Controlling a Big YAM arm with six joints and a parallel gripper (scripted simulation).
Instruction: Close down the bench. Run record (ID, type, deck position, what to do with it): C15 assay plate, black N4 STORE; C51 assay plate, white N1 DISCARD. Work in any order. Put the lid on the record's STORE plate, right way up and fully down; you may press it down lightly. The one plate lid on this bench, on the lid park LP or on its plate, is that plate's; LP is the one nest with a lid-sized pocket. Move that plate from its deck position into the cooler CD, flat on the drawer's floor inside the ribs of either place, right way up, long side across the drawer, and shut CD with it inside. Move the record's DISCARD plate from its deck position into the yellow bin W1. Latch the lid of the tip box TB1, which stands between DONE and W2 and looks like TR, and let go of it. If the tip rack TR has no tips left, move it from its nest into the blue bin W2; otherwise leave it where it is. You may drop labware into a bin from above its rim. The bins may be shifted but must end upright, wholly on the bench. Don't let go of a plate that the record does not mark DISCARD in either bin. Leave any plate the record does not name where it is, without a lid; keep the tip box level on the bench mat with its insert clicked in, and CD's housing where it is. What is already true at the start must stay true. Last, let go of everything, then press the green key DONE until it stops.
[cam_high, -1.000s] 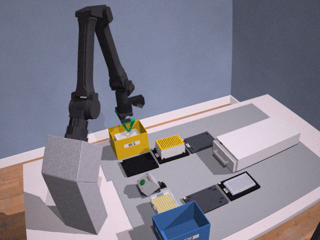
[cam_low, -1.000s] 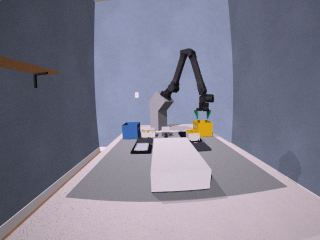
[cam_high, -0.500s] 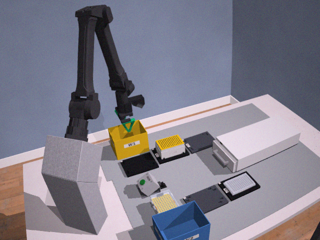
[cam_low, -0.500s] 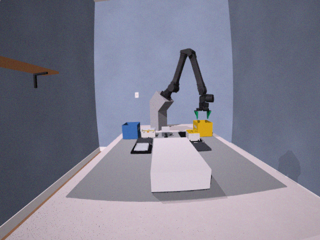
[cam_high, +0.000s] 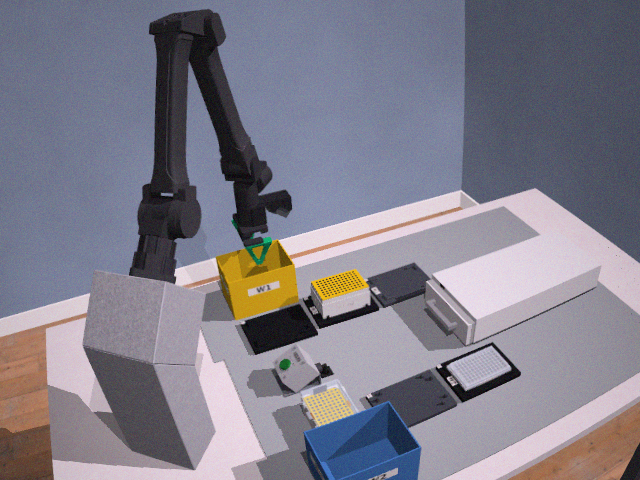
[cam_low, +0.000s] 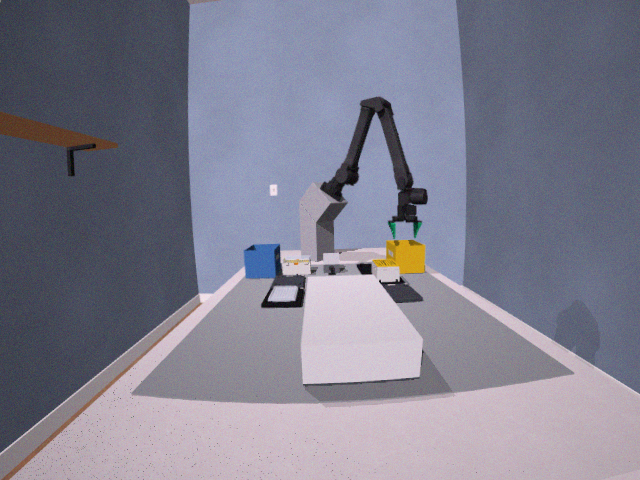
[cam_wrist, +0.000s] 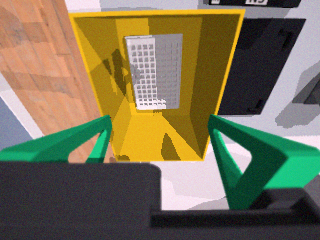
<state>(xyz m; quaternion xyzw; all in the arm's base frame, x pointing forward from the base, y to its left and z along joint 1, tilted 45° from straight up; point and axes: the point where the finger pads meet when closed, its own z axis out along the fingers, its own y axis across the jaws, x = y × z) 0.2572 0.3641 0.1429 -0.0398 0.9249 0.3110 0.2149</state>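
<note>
Now: the tip rack TR 190 mm ahead of my hand, 90 mm to the right of it and 90 mm below it. Round my hand: yellow bin W1: 110 mm below; then N1 label: 300 mm ahead, 140 mm below, 60 mm to the right; then white assay plate: 140 mm below, 10 mm to the left.
</note>
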